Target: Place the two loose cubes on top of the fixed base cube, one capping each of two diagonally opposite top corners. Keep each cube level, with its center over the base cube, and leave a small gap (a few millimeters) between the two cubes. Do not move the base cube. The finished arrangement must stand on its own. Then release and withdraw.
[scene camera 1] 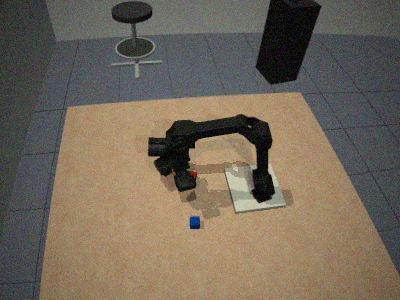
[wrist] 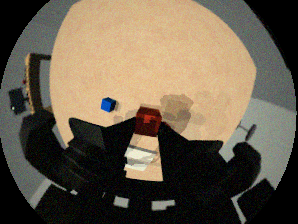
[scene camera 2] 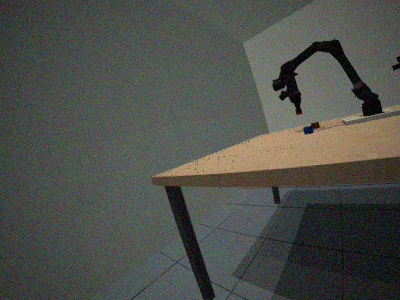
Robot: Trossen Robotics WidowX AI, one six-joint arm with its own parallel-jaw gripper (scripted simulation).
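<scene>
On scene camera 1 you can see my gripper (scene camera 1: pixel 179 180), and it's carrying a red cube. The wrist view's got my gripper (wrist: pixel 147 121) in it too.
</scene>
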